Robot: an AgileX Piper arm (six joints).
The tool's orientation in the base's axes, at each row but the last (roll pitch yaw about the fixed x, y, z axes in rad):
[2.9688, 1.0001, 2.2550]
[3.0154, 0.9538, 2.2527]
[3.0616, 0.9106, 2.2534]
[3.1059, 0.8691, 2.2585]
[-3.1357, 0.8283, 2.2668]
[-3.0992, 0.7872, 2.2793]
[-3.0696, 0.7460, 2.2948]
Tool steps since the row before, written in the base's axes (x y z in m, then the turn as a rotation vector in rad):
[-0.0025, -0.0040, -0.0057, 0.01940, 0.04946, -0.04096]
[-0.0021, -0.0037, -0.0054, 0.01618, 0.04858, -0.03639]
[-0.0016, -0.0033, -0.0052, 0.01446, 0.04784, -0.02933]
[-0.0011, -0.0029, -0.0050, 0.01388, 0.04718, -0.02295]
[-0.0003, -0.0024, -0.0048, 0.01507, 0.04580, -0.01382]
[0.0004, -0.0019, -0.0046, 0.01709, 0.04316, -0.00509]
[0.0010, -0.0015, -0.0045, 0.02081, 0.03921, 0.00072]
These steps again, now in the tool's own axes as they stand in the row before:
[0.0040, -0.0051, 0.0035, 0.04855, 0.04557, 0.00815]
[0.0035, -0.0045, 0.0039, 0.04560, 0.04301, 0.00406]
[0.0032, -0.0037, 0.0041, 0.04034, 0.04160, -0.00081]
[0.0028, -0.0028, 0.0043, 0.03537, 0.04087, -0.00484]
[0.0024, -0.0017, 0.0045, 0.02741, 0.04087, -0.00967]
[0.0021, -0.0007, 0.0045, 0.01889, 0.04053, -0.01348]
[0.0017, 0.0001, 0.0045, 0.01096, 0.04066, -0.01407]

